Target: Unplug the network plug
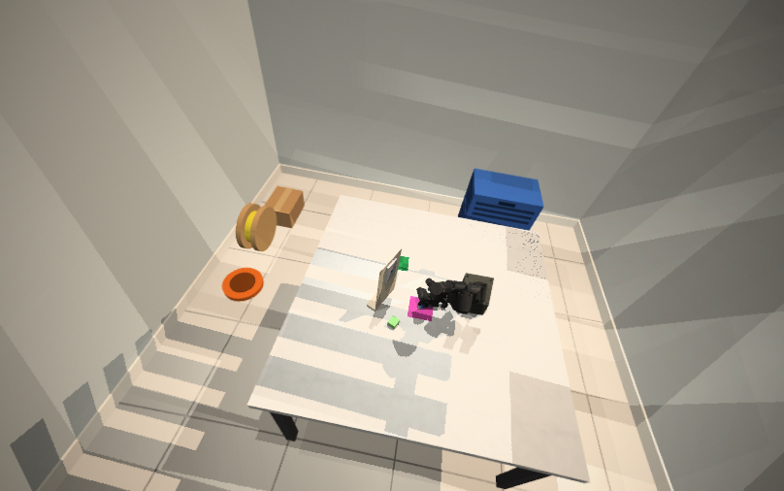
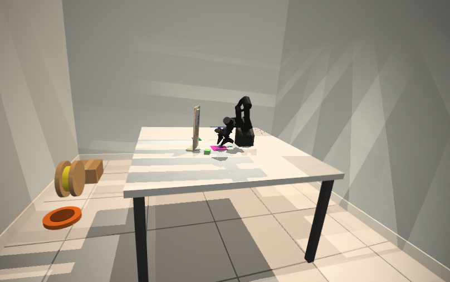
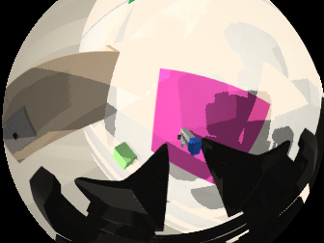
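The blue network plug lies 1 cm below my gripper tip. Round my gripper tip: upright panel 18 cm ahead, 4 cm to the right, 12 cm above; green cube 13 cm ahead, 9 cm to the left, 1 cm below; magenta marked square 1 cm behind, 2 cm below.
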